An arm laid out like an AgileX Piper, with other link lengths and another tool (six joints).
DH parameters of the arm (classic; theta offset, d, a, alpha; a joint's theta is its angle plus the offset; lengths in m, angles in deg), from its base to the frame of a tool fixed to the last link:
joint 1: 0 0.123 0 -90
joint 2: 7.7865 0 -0.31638 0
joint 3: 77.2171 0 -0.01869 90
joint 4: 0 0.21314 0 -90
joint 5: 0 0 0 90
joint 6: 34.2 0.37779 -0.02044 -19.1
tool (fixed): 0 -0.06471 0 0
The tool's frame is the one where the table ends.
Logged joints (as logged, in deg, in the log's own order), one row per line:
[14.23 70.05 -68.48 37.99 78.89 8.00]
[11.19 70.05 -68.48 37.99 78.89 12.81]
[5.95 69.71 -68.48 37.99 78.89 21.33]
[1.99 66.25 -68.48 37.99 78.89 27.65]
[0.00 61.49 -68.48 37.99 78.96 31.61]
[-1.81 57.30 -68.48 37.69 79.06 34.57]
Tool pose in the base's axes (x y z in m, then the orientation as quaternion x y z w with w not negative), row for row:
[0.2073 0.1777 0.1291 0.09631 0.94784 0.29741 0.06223]
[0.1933 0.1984 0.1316 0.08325 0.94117 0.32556 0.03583]
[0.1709 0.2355 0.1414 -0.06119 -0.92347 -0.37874 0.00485]
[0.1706 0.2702 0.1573 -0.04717 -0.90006 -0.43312 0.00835]
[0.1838 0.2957 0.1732 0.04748 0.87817 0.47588 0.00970]
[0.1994 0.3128 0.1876 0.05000 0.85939 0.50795 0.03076]
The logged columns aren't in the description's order. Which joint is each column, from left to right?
Columns, left to right: joint 6, joint 5, joint 3, joint 1, joint 2, joint 4.
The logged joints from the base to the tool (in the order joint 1, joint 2, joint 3, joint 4, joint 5, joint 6), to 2 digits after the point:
[37.99 78.89 -68.48 8.00 70.05 14.23]
[37.99 78.89 -68.48 12.81 70.05 11.19]
[37.99 78.89 -68.48 21.33 69.71 5.95]
[37.99 78.89 -68.48 27.65 66.25 1.99]
[37.99 78.96 -68.48 31.61 61.49 0.00]
[37.69 79.06 -68.48 34.57 57.30 -1.81]

